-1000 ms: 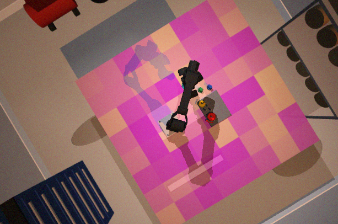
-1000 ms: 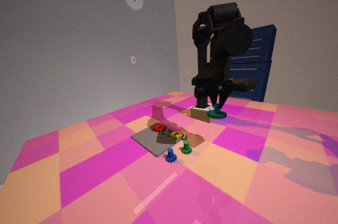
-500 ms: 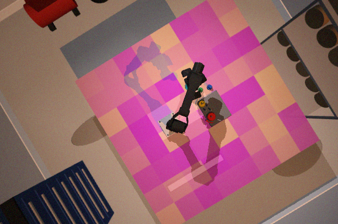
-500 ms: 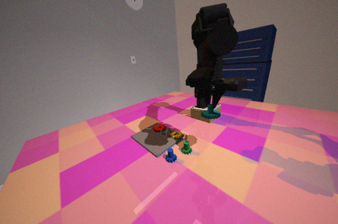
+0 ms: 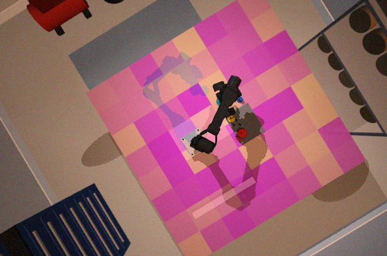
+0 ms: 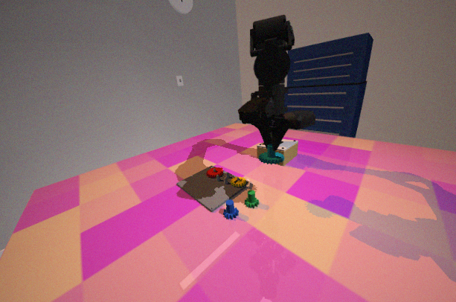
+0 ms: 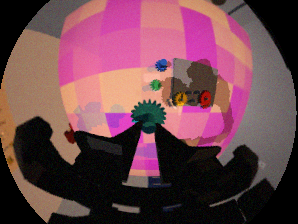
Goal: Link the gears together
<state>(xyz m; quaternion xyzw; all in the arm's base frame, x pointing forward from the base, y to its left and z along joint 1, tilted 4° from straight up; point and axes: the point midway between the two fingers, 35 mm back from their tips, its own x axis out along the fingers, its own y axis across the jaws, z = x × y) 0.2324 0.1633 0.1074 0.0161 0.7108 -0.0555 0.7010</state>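
The yellow gear is 14 cm below my gripper tip, 12 cm to the right of it and 2 cm ahead of it. From my gripper tip the other things lie so: green gear (14 cm below, 6 cm ahead, 2 cm to the right); blue gear (14 cm below, 13 cm ahead, 3 cm to the right); teal gear (1 cm below).
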